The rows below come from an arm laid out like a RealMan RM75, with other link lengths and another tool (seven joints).
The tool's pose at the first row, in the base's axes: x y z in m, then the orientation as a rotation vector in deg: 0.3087, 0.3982, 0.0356, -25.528, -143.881, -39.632
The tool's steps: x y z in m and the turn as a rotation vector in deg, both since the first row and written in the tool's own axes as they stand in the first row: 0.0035, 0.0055, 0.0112, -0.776, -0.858, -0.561; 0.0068, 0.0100, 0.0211, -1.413, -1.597, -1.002; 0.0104, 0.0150, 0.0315, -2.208, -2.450, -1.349; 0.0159, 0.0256, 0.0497, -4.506, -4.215, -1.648; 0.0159, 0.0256, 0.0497, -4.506, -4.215, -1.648; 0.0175, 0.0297, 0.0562, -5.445, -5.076, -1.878; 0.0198, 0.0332, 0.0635, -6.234, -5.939, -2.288; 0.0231, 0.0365, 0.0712, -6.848, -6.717, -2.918; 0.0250, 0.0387, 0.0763, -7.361, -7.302, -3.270; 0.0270, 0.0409, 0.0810, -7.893, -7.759, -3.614; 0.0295, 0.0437, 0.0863, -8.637, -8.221, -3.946; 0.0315, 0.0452, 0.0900, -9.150, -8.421, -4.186
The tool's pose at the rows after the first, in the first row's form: 0.3040, 0.4094, 0.0312, -25.502, -144.712, -40.797; 0.2995, 0.4191, 0.0273, -25.519, -145.415, -41.750; 0.2948, 0.4296, 0.0234, -25.760, -146.143, -42.871; 0.2880, 0.4492, 0.0168, -27.017, -147.284, -45.900; 0.2880, 0.4492, 0.0168, -27.017, -147.284, -45.900; 0.2860, 0.4564, 0.0144, -27.463, -147.906, -47.186; 0.2829, 0.4636, 0.0115, -27.629, -148.637, -48.353; 0.2787, 0.4711, 0.0088, -27.412, -149.420, -49.388; 0.2762, 0.4760, 0.0068, -27.420, -149.943, -50.189; 0.2737, 0.4808, 0.0052, -27.384, -150.333, -51.019; 0.2709, 0.4864, 0.0037, -27.440, -150.650, -52.128; 0.2685, 0.4900, 0.0026, -27.409, -150.758, -52.903
